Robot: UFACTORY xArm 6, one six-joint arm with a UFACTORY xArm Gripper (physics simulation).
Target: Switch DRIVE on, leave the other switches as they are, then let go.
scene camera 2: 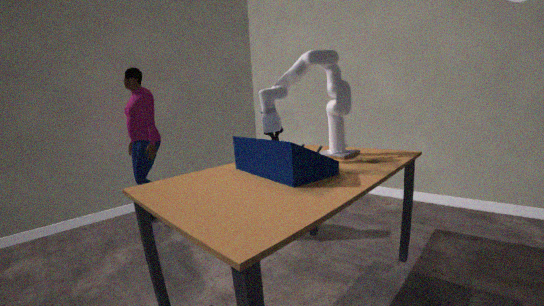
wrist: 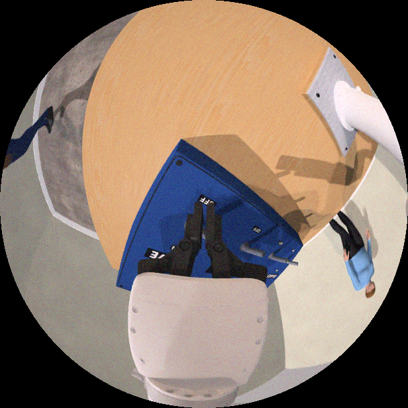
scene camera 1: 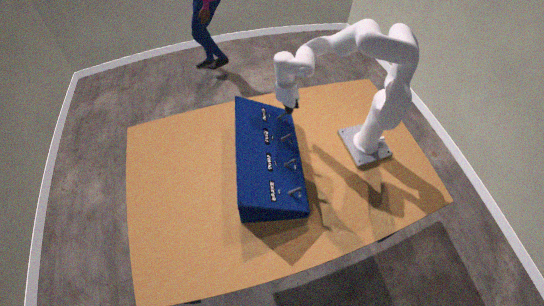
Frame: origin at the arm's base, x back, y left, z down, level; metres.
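Seen in the pictures: gripper, fingertip midpoint: (scene camera 1: 289, 112); arm's base, link origin: (scene camera 2: 337, 152) (scene camera 1: 365, 143).
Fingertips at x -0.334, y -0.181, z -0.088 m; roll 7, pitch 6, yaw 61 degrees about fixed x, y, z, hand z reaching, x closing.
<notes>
Offsets run from my fingertips to a thing's top centre. "spot": to the spot under its first point. Level surfaces: height alone.
A blue sloped panel (scene camera 1: 252, 165) (scene camera 2: 265, 157) (wrist: 155, 210) carries several grey lever switches with nameplates. The DRIVE nameplate {spot: dx -0.113, dy -0.003, dz -0.011 m} (scene camera 1: 264, 114) (wrist: 156, 254) is at the panel's far end in scene camera 1. My gripper (scene camera 1: 287, 114) (scene camera 2: 274, 139) (wrist: 204, 210) is shut, its fingertips low over the DRIVE switch near its OFF label. The DRIVE lever is largely hidden by the fingers; a bit of grey shows beside and between them, and its exact setting is unclear. The FEED lever {dx -0.052, dy +0.128, dz -0.020 m} (scene camera 1: 287, 139) (wrist: 251, 250), PUMP lever {dx -0.072, dy +0.246, dz -0.020 m} (scene camera 1: 291, 164) and BRAKE lever {dx -0.092, dy +0.365, dz -0.020 m} (scene camera 1: 296, 192) stand clear of the fingers.
The panel stands on a wooden table {dz +0.109 m} (scene camera 1: 175, 200) (scene camera 2: 210, 210) (wrist: 200, 75). The arm's base plate (scene camera 1: 347, 135) (wrist: 322, 95) is bolted down on the sloping panel's low side. A person in pink (scene camera 2: 142, 115) stands beyond the table; a person in light blue (wrist: 361, 267) shows in the wrist view.
</notes>
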